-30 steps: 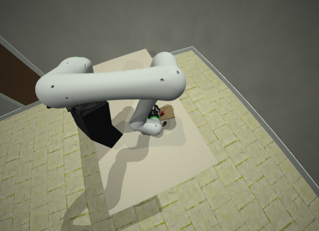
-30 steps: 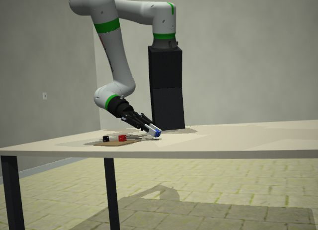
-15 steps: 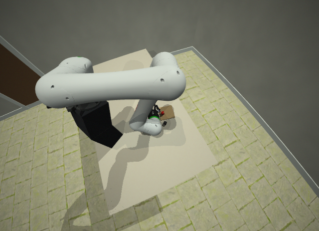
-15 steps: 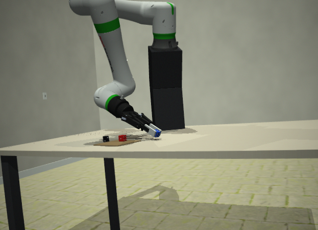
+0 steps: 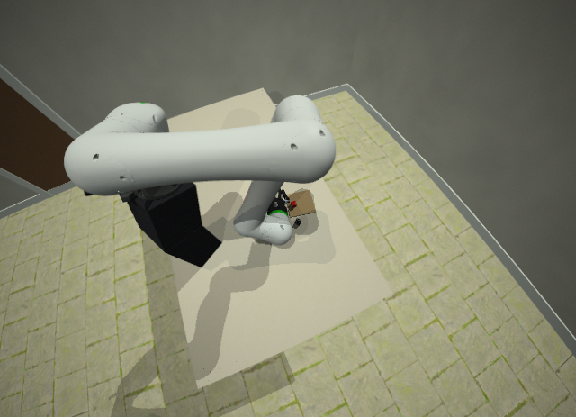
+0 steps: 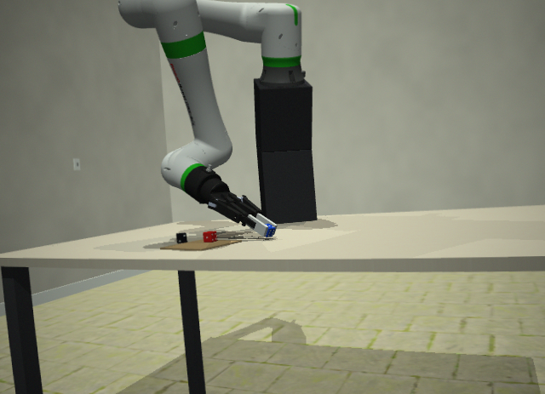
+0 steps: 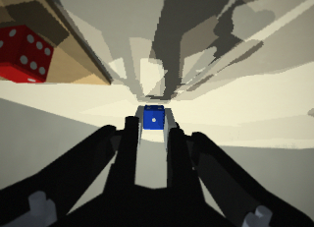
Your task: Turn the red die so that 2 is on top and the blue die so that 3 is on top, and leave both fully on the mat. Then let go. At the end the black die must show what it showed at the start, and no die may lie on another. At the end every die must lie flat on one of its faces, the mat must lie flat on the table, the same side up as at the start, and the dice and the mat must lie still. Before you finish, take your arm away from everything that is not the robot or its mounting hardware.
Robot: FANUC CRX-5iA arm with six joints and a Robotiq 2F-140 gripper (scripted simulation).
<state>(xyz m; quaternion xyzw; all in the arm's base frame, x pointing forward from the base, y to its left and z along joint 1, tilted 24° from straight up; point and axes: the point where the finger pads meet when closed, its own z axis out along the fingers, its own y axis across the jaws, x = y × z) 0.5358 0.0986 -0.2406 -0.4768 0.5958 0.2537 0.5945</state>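
Now: the red die 40 mm ahead of my hand, 120 mm to the right of it and 20 mm below it. Round my hand: blue die 10 mm ahead, 20 mm to the left, 10 mm below; black die 20 mm ahead, 220 mm to the right, 20 mm below; brown mat 80 mm ahead, 130 mm to the right, 30 mm below.
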